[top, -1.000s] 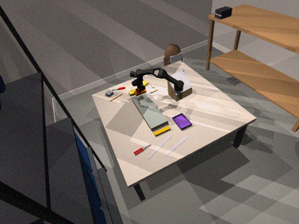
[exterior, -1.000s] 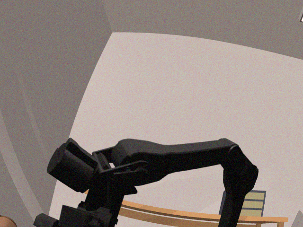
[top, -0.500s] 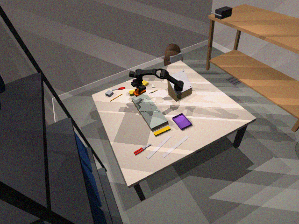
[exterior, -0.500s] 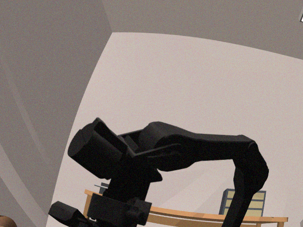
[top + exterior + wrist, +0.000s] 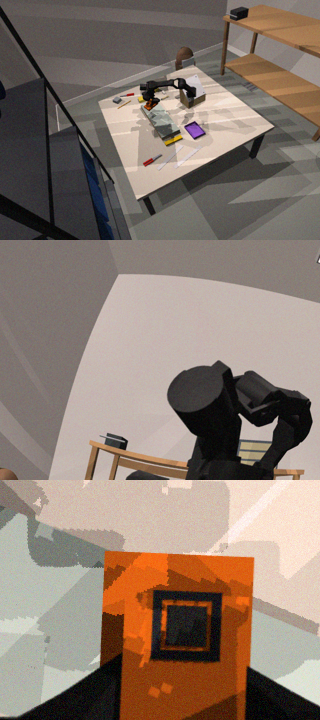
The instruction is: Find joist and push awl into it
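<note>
The purple tray lies 250 mm behind my gripper tip, 370 mm to the left of it and 160 mm below it. Round my gripper tip: yellow block 30 mm behind, 370 mm to the left, 160 mm below; then orange stud finder 10 mm ahead, 20 mm above; then awl 210 mm behind, 200 mm to the right, 160 mm below.
</note>
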